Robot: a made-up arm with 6 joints. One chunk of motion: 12 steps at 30 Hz.
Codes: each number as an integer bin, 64 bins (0 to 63) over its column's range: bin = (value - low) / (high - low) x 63, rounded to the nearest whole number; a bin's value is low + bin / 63 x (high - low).
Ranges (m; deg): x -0.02..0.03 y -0.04..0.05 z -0.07..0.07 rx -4..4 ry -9..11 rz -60..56
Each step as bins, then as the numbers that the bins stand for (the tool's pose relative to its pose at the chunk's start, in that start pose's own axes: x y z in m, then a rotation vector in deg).
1 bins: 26 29 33 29 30 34
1 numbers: 0.0006 0.0014 0.0033 -0.32 0.52 2.60
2 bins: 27 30 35 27 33 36
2 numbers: 0.0014 0.0029 0.0078 -0.57 1.48 6.29
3 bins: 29 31 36 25 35 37
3 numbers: 0.0030 0.0043 0.0100 -0.83 2.11 8.13
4 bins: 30 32 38 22 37 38
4 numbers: 0.0038 0.0057 0.0144 -1.21 2.75 9.97
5 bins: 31 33 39 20 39 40
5 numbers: 0.0046 0.0071 0.0167 -1.46 3.38 13.65
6 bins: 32 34 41 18 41 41
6 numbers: 0.0054 0.0086 0.0211 -1.71 4.02 15.49
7 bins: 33 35 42 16 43 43
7 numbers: 0.0062 0.0100 0.0233 -1.97 4.65 19.17
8 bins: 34 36 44 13 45 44
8 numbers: 0.0070 0.0114 0.0278 -2.35 5.29 21.02
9 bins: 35 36 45 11 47 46
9 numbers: 0.0078 0.0114 0.0300 -2.60 5.92 24.70
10 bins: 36 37 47 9 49 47
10 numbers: 0.0086 0.0129 0.0344 -2.86 6.56 26.54
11 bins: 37 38 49 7 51 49
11 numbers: 0.0094 0.0143 0.0389 -3.11 7.19 30.22
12 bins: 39 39 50 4 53 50
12 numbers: 0.0110 0.0157 0.0411 -3.49 7.83 32.06
